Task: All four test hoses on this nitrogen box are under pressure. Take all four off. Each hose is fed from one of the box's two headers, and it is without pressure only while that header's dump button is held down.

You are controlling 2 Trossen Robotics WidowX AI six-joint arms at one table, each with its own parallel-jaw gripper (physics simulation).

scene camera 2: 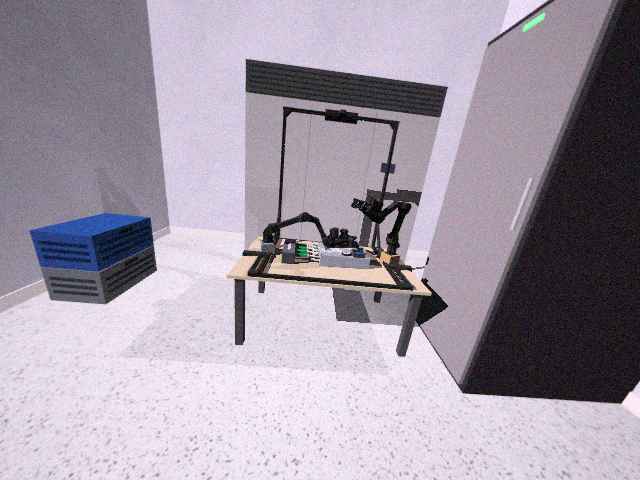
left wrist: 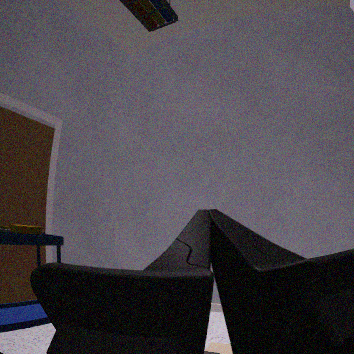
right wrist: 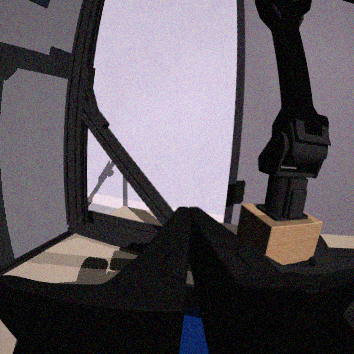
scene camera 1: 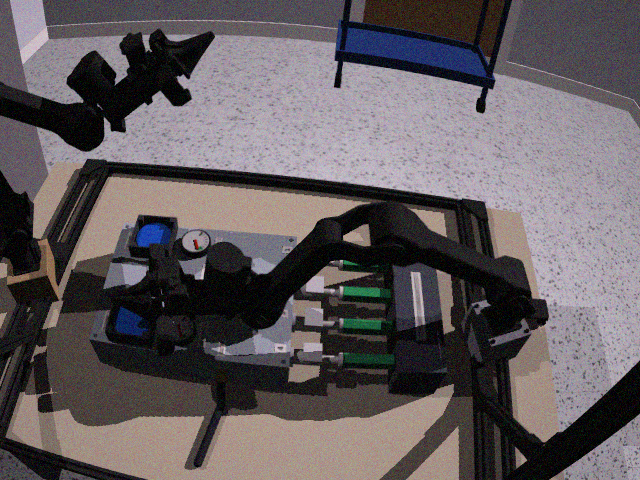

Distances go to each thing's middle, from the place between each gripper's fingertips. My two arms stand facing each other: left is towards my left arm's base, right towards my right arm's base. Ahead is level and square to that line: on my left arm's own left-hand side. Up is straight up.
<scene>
I see the dark block [scene camera 1: 417, 342] 160 mm behind my left hand, 380 mm to the right of it and 440 mm below it.
Now: the dark block 51 cm to the right of my right hand, 12 cm below it and 12 cm ahead of it.
</scene>
